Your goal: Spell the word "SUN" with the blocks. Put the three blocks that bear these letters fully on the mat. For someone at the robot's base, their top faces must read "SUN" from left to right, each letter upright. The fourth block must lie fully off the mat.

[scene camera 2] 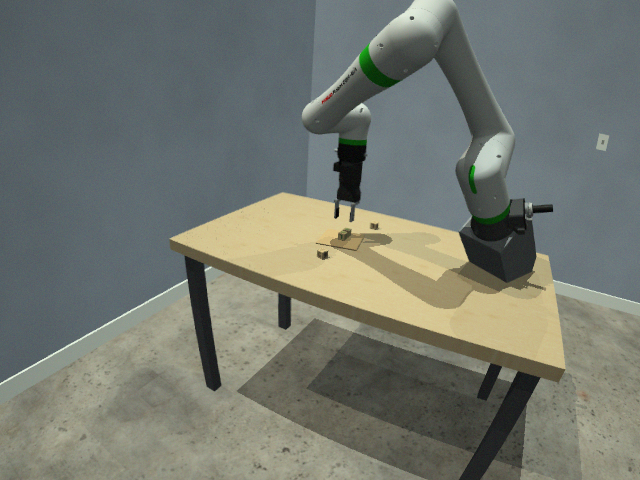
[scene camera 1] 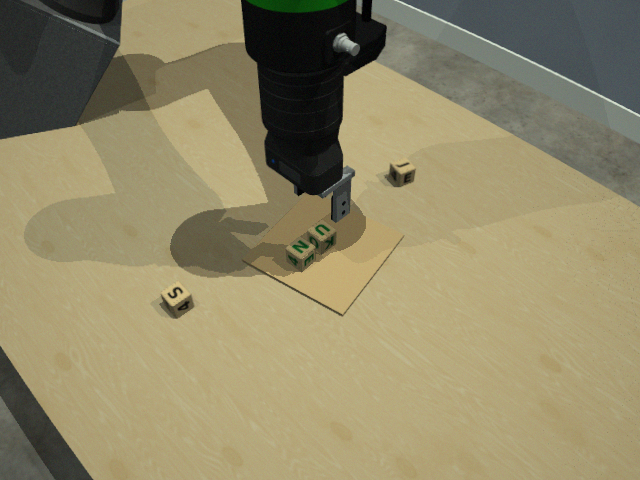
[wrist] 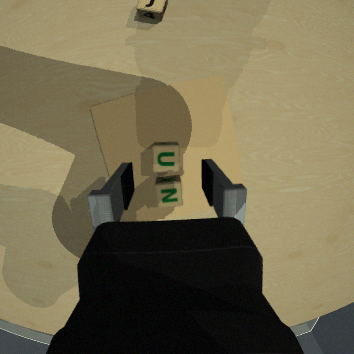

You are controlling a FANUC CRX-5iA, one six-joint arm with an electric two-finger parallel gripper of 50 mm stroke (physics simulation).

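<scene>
The U block (scene camera 1: 321, 230) (scene camera 2: 342, 236) (wrist: 166, 158) and the N block (scene camera 1: 300, 246) (scene camera 2: 348, 231) (wrist: 169, 194) stand close together on the mat (scene camera 1: 338, 297) (scene camera 2: 355, 246) (wrist: 207, 95), green letters up. Both letters lie sideways in the wrist view. Any gap between them is too small to judge. The S block (scene camera 1: 176, 299) (scene camera 2: 374, 225) lies off the mat, black S up, and does not show in the wrist view. The J block (scene camera 1: 402, 173) (scene camera 2: 322, 254) (wrist: 151, 10) lies off the mat on the opposite side. My gripper (scene camera 1: 319, 206) (scene camera 2: 344, 218) (wrist: 166, 174) is open and empty above the U and N blocks.
The wooden table (scene camera 1: 439, 361) (scene camera 2: 268, 248) (wrist: 295, 125) carries the mat and blocks. The robot base (scene camera 1: 46, 77) (scene camera 2: 501, 250) stands at one end of the table. The arm's shadow falls across the mat and part of the table top.
</scene>
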